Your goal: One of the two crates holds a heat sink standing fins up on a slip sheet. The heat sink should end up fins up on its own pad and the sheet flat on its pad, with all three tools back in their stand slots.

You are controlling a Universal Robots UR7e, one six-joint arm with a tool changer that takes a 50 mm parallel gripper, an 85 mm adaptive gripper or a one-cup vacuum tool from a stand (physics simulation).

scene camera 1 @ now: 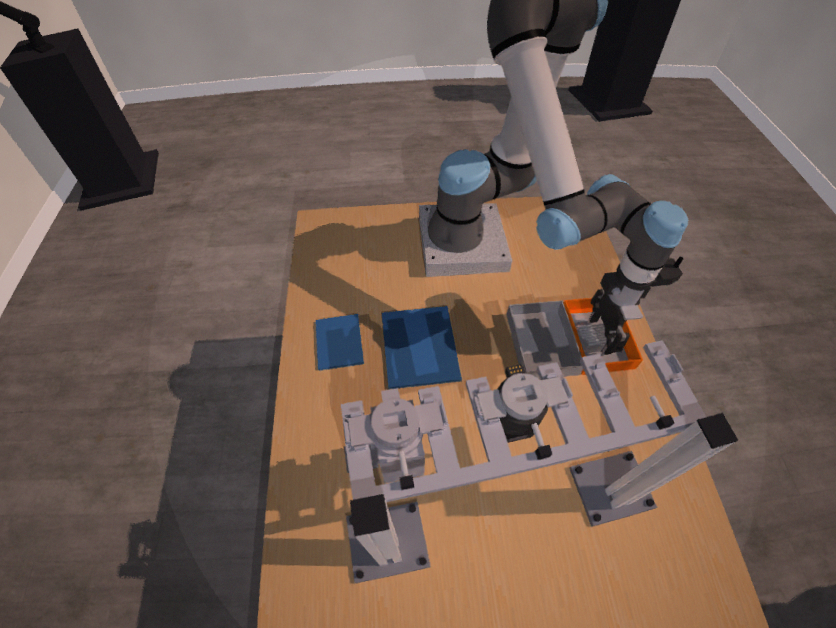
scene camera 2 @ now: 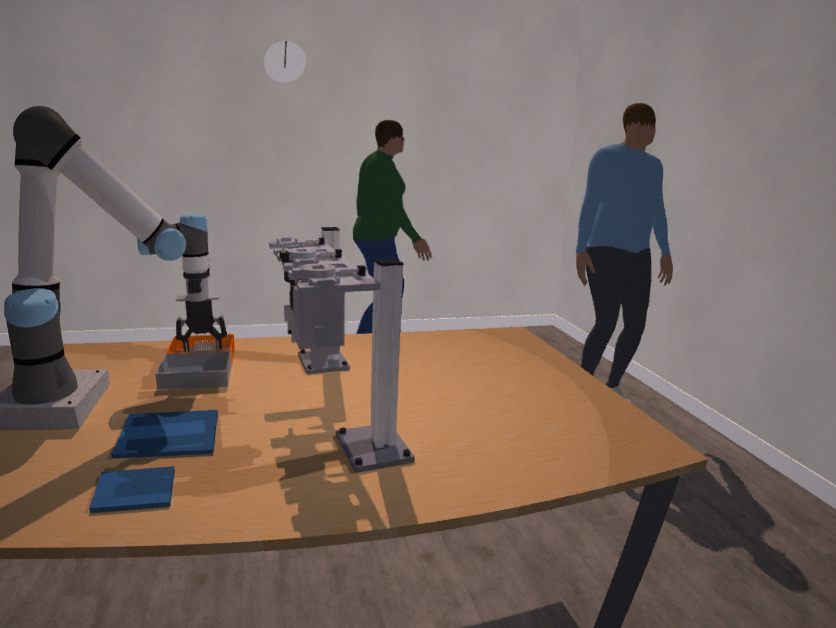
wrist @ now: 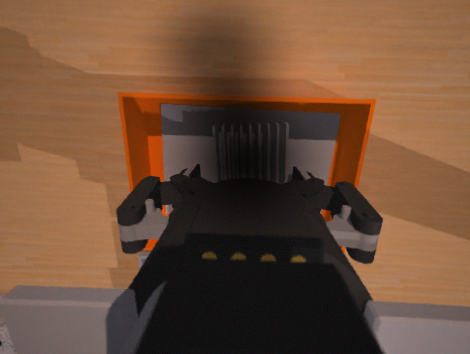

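Where they show: arm's base, link origin: (scene camera 1: 455, 232) (scene camera 2: 46, 390).
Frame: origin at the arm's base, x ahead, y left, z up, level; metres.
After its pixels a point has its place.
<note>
The heat sink (scene camera 1: 591, 334) {x 0.397, y 0.208, z -0.019 m} (scene camera 2: 204, 345) {x 0.407, y 0.251, z -0.022 m} (wrist: 251, 150) {x 0.409, y 0.259, z -0.015 m} stands fins up in the orange crate (scene camera 1: 575, 335) {x 0.390, y 0.166, z -0.015 m} (scene camera 2: 231, 347) {x 0.481, y 0.180, z -0.010 m} (wrist: 247, 99) {x 0.411, y 0.299, z -0.007 m}. The pale grey sheet (wrist: 185, 152) {x 0.347, y 0.260, z -0.045 m} lies under it. My adaptive gripper (scene camera 1: 606, 332) (scene camera 2: 203, 347) (wrist: 246, 176) is open and low over the crate, its fingers spread to either side of the heat sink; the gripper body hides the heat sink's near part in the wrist view. A larger blue pad (scene camera 1: 442, 331) {x 0.272, y -0.126, z -0.040 m} (scene camera 2: 165, 446) {x 0.286, y -0.253, z -0.040 m} and a smaller blue pad (scene camera 1: 339, 341) {x 0.229, y -0.372, z -0.040 m} (scene camera 2: 132, 489) {x 0.223, y -0.382, z -0.040 m} bear neither object. The tool stand (scene camera 1: 500, 473) {x 0.702, y -0.203, z 0.292 m} (scene camera 2: 386, 365) {x 0.707, y -0.384, z 0.135 m} holds two tools (scene camera 1: 396, 422) {x 0.599, y -0.312, z 0.298 m} (scene camera 1: 523, 398) {x 0.616, y -0.135, z 0.298 m}.
A grey crate (scene camera 1: 516, 337) {x 0.354, y 0.029, z -0.016 m} (scene camera 2: 192, 380) {x 0.359, y 0.028, z -0.029 m} stands beside the orange one, towards the blue pads. The stand's right slot bears no tool; its arms reach close to the crates. The robot base (scene camera 1: 466, 262) {x 0.111, y -0.009, z -0.001 m} is behind the pads. Two people (scene camera 2: 380, 196) (scene camera 2: 625, 196) stand beyond the table.
</note>
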